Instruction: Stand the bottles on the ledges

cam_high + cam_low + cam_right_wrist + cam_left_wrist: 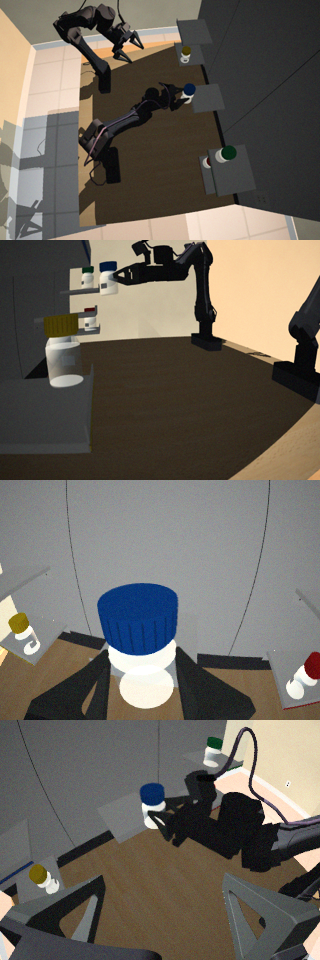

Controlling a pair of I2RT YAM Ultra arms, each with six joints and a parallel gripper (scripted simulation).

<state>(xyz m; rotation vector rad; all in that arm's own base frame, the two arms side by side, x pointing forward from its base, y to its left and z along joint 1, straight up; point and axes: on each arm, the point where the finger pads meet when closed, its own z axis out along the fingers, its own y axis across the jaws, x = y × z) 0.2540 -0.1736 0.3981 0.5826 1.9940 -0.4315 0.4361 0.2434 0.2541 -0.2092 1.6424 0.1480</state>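
My left gripper is now 22 cm short of the blue-capped bottle, 15 cm to the left of it and 16 cm above it. Round my left hand: yellow strip: 27 cm ahead, 26 cm to the left, 36 cm below; blue strip: 27 cm ahead, 26 cm to the left, 16 cm below; yellow-capped bottle: 31 cm ahead, 20 cm to the left, 30 cm below.
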